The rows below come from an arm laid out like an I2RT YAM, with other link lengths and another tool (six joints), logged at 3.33 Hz.
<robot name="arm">
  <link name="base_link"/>
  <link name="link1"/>
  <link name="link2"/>
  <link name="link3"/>
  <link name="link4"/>
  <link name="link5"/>
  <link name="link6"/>
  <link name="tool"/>
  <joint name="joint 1" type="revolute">
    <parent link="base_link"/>
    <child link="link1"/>
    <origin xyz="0 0 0.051"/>
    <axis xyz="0 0 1"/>
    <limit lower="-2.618" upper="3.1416"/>
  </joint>
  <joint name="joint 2" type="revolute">
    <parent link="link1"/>
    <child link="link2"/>
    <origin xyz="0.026 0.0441 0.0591"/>
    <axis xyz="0 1 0"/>
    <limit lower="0" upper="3.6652"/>
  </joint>
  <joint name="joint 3" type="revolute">
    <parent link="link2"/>
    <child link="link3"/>
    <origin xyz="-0.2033 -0.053 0"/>
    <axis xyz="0 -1 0"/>
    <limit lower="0" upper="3.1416"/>
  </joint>
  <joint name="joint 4" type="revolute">
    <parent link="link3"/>
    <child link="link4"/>
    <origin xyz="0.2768 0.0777 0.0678"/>
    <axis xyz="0 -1 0"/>
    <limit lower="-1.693" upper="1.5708"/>
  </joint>
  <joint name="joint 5" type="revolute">
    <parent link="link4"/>
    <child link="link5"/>
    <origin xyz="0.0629 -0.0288 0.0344"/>
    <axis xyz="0 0 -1"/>
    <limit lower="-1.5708" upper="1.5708"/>
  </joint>
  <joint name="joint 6" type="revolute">
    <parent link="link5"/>
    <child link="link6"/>
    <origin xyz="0.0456 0 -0.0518"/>
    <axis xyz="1 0 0"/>
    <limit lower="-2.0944" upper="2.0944"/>
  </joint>
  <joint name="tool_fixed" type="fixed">
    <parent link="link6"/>
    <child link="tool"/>
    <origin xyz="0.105 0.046 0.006" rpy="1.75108 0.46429 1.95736"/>
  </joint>
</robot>
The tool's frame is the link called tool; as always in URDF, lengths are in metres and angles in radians.
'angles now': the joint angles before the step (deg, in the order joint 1, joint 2, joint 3, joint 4, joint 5, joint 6). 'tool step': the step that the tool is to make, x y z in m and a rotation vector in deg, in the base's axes. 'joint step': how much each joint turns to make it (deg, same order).
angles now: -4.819, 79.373, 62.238, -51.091, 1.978, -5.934
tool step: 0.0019, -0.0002, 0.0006, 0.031, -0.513, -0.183
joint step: -0.007, -0.011, -0.017, 0.508, -0.003, 0.191
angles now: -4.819, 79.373, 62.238, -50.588, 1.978, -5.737
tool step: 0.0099, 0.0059, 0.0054, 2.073, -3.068, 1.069
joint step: -0.007, 0.003, 0.003, 2.884, -2.560, -0.051
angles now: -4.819, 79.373, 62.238, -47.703, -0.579, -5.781
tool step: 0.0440, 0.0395, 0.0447, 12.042, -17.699, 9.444
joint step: 0.495, 0.012, 0.019, 16.777, -16.070, -0.049
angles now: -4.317, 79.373, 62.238, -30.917, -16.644, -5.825
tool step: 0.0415, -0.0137, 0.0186, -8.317, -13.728, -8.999
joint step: 3.197, -0.549, -2.039, 16.046, 14.190, 2.167
